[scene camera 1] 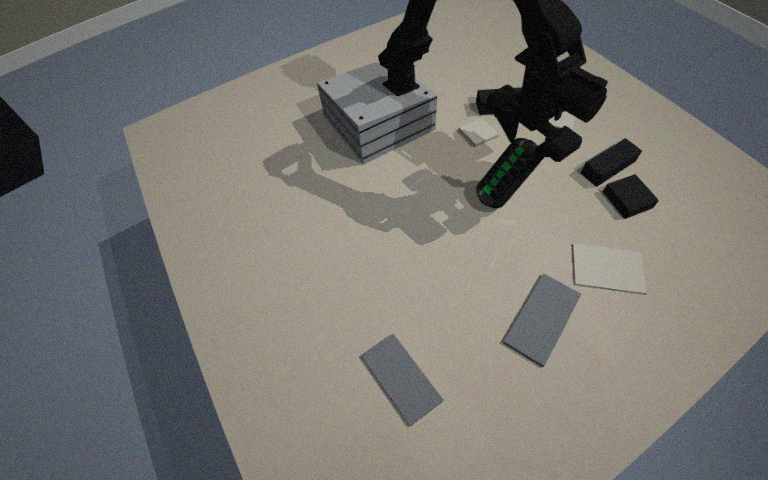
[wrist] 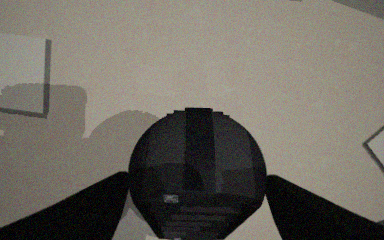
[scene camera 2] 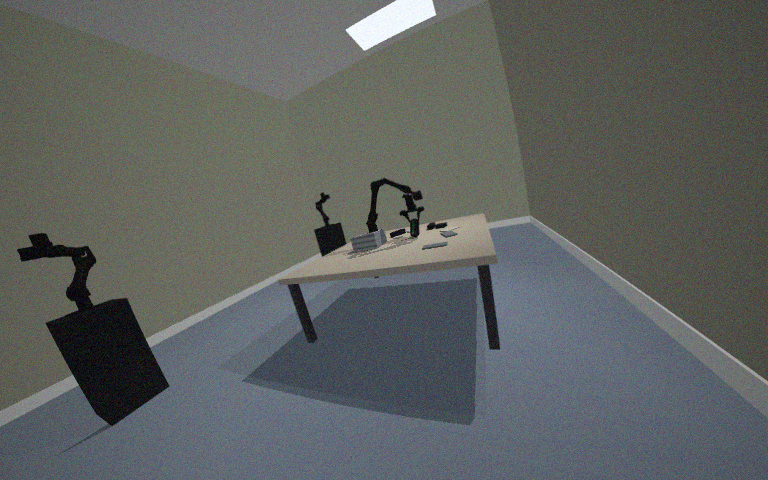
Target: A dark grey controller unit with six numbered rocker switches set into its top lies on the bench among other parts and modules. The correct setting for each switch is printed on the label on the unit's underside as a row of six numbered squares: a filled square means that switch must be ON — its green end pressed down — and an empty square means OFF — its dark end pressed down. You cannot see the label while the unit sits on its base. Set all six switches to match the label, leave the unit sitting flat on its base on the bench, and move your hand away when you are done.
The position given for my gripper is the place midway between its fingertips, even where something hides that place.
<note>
In view: my gripper (scene camera 1: 524,151) and a white plate (scene camera 1: 606,268).
My gripper shows as well in the wrist view (wrist: 197,181).
</note>
